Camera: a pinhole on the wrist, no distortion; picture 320 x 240 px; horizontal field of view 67.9 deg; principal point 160.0 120.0 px. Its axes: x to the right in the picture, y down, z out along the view. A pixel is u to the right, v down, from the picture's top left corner.
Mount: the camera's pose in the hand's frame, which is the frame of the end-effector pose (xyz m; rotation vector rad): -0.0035 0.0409 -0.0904 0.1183 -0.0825 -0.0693
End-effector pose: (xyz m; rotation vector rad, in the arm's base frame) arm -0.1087 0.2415 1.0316 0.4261 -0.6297 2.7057
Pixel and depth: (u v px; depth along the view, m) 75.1 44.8 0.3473
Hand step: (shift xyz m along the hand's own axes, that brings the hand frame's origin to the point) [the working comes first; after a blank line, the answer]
In the camera's frame: -0.1241 -0.1099 0.3473

-0.1638 -0.0987 0.2304
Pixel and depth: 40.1 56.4 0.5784
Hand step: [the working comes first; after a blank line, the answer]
In the camera's frame: -0.2918 -0.1548 0.5784

-0.3534 -0.1574 0.4405
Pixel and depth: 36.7 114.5 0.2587
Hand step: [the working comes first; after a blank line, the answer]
In the camera's frame: -0.1342 -0.0060 0.2587

-0.1596 0.0151 0.1544
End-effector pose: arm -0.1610 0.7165 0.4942 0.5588 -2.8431 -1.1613
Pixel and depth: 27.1 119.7 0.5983
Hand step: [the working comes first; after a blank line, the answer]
In the camera's frame: -0.3346 -0.0008 0.5983

-0.3878 -0.0039 0.4755
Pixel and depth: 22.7 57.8 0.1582
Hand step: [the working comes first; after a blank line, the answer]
In the camera's frame: -0.0914 -0.0414 0.1582

-0.1107 -0.0115 0.0540
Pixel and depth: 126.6 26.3 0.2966
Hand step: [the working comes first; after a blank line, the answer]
In the camera's frame: -0.0417 -0.1169 0.2966

-0.0780 -0.1060 0.1858
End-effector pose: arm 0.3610 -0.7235 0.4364 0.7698 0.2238 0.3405
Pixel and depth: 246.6 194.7 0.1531
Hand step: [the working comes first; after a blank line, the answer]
In the camera's frame: 0.0558 0.0481 0.1531

0.0418 0.0669 0.0713
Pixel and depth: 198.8 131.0 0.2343
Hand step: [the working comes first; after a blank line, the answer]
In the camera's frame: 0.0383 0.0108 0.2343

0.0150 0.0219 0.1458
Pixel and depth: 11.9 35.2 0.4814
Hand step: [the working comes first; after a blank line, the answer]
In the camera's frame: -0.3000 -0.1718 0.4814

-0.3543 -0.1624 0.3419
